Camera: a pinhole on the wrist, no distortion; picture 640 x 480 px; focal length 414.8 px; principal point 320.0 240.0 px. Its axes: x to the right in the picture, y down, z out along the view. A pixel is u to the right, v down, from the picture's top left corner.
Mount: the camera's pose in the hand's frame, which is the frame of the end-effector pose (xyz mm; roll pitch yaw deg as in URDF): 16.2 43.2 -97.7 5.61 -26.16 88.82
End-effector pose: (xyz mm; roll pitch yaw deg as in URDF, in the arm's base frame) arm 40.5 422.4 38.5 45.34 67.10 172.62
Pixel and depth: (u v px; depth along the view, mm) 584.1 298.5 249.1
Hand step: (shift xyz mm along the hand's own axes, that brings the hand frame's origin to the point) 6.2 75.0 197.8
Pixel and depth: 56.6 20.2 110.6
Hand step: 83.1 -67.2 -35.0
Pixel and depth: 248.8 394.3 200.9
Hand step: -41.0 -78.0 73.1
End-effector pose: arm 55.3 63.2 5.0 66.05 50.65 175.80
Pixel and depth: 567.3 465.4 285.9
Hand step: -110.0 66.7 246.5
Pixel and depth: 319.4 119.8 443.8
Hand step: 183.6 -150.0 287.2
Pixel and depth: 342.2 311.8 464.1
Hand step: -22.2 -140.8 334.9
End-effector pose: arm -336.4 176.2 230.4 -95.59 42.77 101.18
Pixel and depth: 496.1 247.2 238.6
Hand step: 35.1 28.9 160.5
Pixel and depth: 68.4 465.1 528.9
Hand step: -228.7 -484.3 258.5
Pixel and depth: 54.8 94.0 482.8
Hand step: 222.6 -442.7 182.6
